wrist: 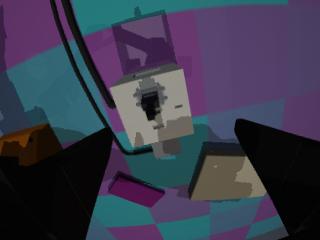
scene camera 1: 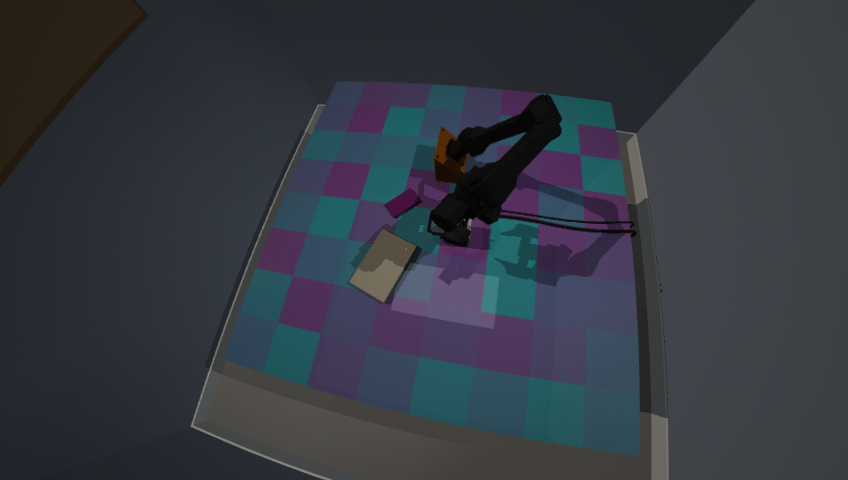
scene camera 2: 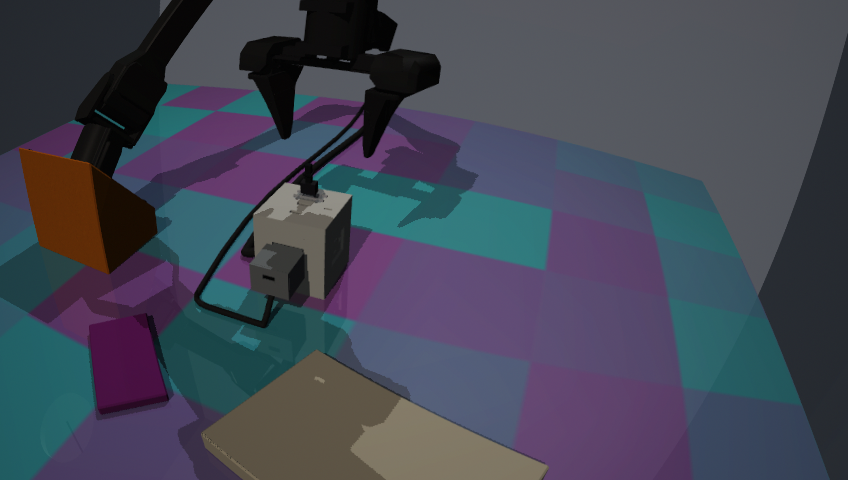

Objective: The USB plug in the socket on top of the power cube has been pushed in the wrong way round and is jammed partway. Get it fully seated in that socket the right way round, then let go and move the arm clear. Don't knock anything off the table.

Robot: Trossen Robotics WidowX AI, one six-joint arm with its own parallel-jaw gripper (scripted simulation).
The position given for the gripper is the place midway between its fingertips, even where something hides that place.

The gripper [scene camera 2: 324, 146] is open, with nothing in its grasp. Further things: a magenta block [scene camera 2: 126, 371] and a flat beige slab [scene camera 2: 319, 412].
The magenta block shows as well in the wrist view [wrist: 125, 188]. The flat beige slab shows as well in the wrist view [wrist: 227, 174] and in scene camera 1 [scene camera 1: 383, 265]. The gripper shows as well in the wrist view [wrist: 174, 129] and in scene camera 1 [scene camera 1: 461, 223].
